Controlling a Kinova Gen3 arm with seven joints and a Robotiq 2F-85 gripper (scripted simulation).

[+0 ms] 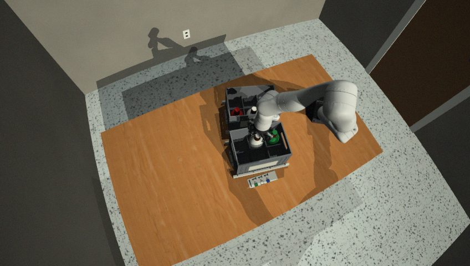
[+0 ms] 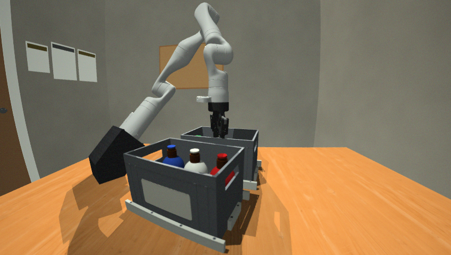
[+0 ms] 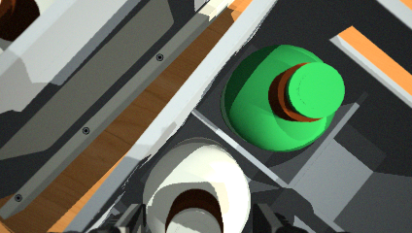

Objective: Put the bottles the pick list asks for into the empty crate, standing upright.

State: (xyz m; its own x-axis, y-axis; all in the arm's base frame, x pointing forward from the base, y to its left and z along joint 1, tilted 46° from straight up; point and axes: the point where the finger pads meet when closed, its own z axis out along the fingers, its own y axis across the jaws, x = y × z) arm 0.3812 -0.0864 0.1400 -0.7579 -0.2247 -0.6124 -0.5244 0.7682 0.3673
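The blue bottle lies 14 cm to the right of my hand, 12 cm behind it and 7 cm below it. Round my hand: red bottle 17 cm to the right, 7 cm below, 6 cm ahead; green bottle 9 cm behind, 7 cm below, 1 cm to the left; pick list 18 cm to the left, 15 cm below, 2 cm ahead.
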